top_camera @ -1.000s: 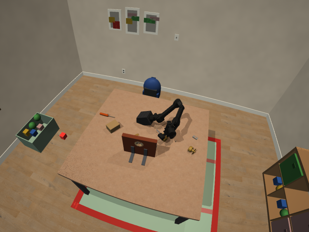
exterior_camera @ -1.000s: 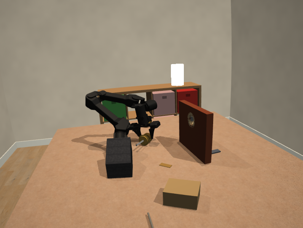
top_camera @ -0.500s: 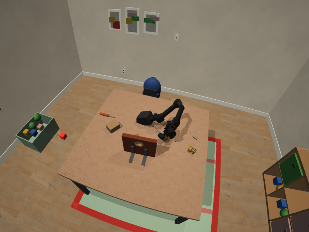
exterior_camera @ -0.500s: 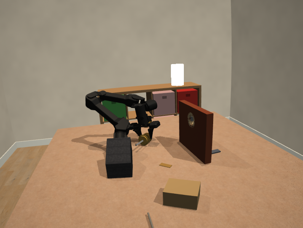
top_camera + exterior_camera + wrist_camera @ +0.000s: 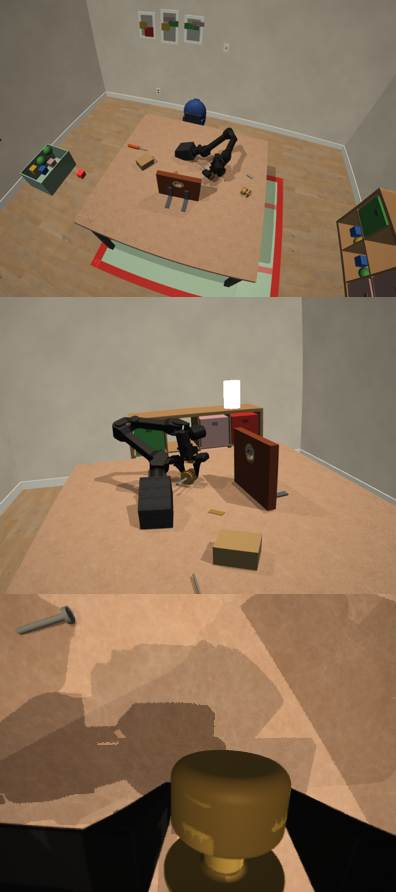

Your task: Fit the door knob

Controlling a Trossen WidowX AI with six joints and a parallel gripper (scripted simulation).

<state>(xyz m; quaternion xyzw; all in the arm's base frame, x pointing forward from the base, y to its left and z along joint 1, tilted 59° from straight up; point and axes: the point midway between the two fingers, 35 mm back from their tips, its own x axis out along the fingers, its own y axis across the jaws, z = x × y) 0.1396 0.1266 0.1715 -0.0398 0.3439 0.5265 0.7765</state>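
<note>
The dark red wooden door panel lies 24 cm ahead of my hand, 17 cm to the right of it and 8 cm above it. From my hand the other things lie so: tan box: 9 cm ahead, 55 cm to the right, 4 cm below; then flat plate: 7 cm ahead, 29 cm to the right, 6 cm below; then grey piece: 16 cm behind, 30 cm to the left, 6 cm below.
</note>
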